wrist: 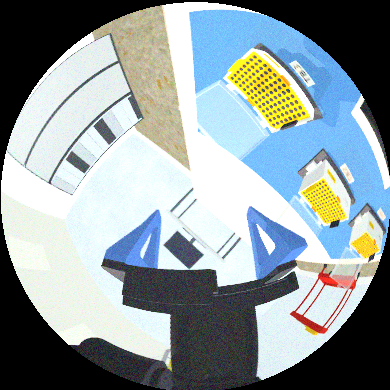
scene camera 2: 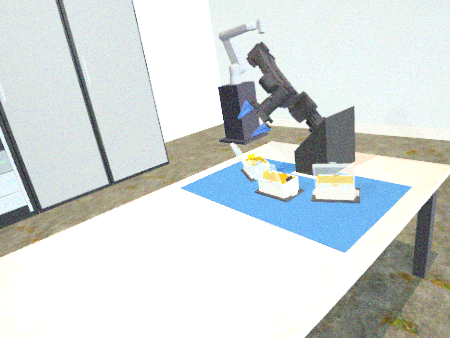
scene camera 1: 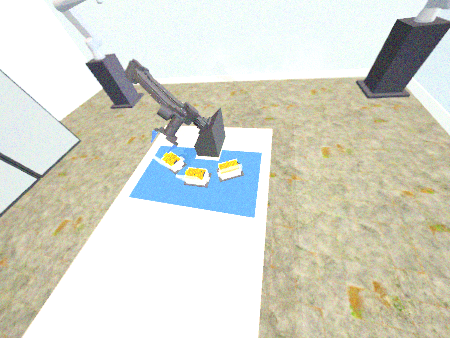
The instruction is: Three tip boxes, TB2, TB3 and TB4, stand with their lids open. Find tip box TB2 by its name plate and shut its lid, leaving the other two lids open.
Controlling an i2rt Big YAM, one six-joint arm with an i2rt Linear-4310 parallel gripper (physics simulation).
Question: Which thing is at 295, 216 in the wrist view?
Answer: A clear lid.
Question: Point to a clear lid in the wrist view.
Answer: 223, 118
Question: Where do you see a clear lid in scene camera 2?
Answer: At 325, 175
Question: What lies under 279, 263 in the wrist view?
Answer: The gripper.
